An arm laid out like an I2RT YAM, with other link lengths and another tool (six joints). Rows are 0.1 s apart.
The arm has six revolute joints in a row. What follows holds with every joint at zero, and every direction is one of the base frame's. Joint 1 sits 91.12 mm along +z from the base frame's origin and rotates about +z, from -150 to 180 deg. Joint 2 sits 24.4 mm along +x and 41.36 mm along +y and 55.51 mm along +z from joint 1 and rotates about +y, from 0 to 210 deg. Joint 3 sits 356.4 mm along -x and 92.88 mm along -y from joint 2 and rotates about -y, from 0 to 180 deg. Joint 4 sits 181.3 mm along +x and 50.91 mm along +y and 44.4 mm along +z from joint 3 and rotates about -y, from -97 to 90 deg. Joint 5 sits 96.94 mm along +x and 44.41 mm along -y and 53.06 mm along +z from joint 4 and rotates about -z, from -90 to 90 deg. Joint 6 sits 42.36 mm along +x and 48.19 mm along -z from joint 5 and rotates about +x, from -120 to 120 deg. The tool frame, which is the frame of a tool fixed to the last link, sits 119 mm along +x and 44 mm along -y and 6 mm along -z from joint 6; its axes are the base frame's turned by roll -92.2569, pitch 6.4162 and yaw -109.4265 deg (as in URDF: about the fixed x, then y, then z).
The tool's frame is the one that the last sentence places.
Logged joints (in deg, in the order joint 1, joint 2, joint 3, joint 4, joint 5, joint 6), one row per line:
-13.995, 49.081, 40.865, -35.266, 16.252, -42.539
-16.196, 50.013, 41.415, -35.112, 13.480, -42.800
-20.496, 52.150, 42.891, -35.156, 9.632, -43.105
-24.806, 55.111, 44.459, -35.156, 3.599, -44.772
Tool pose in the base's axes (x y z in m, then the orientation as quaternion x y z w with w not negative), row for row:
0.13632, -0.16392, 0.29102, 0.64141, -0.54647, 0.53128, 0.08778
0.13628, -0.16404, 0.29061, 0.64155, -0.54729, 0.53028, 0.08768
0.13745, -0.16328, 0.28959, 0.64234, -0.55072, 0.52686, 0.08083
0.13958, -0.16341, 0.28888, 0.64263, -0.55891, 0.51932, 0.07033
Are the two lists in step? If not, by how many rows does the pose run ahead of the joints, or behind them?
The pose runs 2 rows behind the joints: the pose in row i belongs to the joints in row i - 2.
